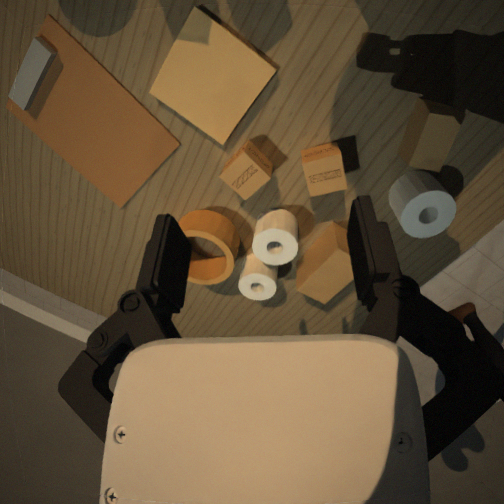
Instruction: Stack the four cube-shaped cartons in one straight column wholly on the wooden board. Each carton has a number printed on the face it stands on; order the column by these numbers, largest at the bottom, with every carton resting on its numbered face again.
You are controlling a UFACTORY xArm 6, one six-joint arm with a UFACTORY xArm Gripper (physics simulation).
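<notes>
I look down from high above the table. Four brown cube cartons lie apart: one [252, 167] and another [325, 170] with printed labels at centre, a third [325, 262] tilted between my fingers' right side, and a fourth [430, 135] in shadow at the right. A pale square board [212, 75] lies flat at the top centre. My gripper [267, 255] is open and empty, well above the objects. No carton number is visible.
A larger orange-brown panel [95, 115] lies at the left with a grey block [35, 75] on its far corner. An orange tape ring [210, 245], two white rolls [275, 237] [257, 280] and a grey-white roll [422, 207] lie among the cartons. The table edge [45, 305] runs at lower left.
</notes>
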